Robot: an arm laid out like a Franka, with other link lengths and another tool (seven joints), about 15 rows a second.
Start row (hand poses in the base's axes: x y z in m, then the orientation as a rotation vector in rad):
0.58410, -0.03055, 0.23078, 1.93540, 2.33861, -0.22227
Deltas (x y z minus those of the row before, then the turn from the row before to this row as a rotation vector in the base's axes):
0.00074, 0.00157, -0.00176, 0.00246, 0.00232, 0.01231
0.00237, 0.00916, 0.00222, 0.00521, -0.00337, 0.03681
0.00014, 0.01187, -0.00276, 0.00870, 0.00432, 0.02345
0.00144, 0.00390, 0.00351, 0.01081, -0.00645, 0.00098
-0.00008, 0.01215, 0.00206, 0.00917, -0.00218, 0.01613
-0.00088, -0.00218, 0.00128, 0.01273, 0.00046, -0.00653
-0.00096, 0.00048, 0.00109, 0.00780, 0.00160, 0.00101
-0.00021, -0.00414, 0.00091, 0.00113, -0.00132, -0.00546
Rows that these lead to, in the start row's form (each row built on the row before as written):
0.58484, -0.02898, 0.22902, 1.92232, 2.35267, -0.22088
0.58721, -0.01982, 0.23124, 1.87831, 2.38654, -0.20867
0.58735, -0.00795, 0.22848, 1.85441, 2.41486, -0.20103
0.58879, -0.00405, 0.23199, 1.85538, 2.41740, -0.18200
0.58871, 0.00810, 0.23405, 1.83825, 2.43509, -0.16794
0.58783, 0.00592, 0.23533, 1.85170, 2.43638, -0.15368
0.58687, 0.00640, 0.23642, 1.85418, 2.44244, -0.14586
0.58666, 0.00226, 0.23733, 1.86094, 2.43730, -0.14355

